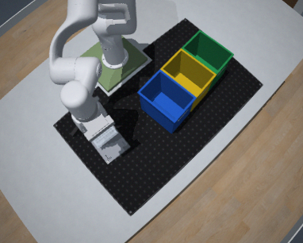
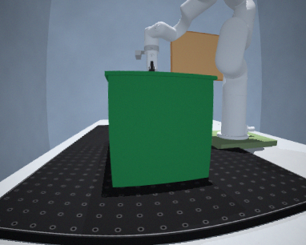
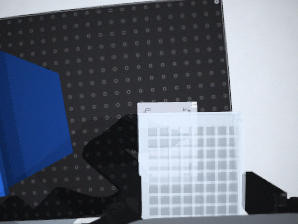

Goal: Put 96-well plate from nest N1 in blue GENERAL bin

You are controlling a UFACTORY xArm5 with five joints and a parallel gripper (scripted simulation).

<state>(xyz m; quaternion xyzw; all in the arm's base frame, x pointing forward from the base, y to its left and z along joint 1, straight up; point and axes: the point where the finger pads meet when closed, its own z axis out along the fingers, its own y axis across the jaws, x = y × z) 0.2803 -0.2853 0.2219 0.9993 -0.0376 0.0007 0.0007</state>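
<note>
The blue bin is 270 mm to the left of my hand, 140 mm below it and 70 mm ahead of it. The rest, counted from my hand: yellow bin: 400 mm to the left, 140 mm below, 60 mm ahead; plate nest N1: 220 mm below; 96-well plate: 10 mm below.
</note>
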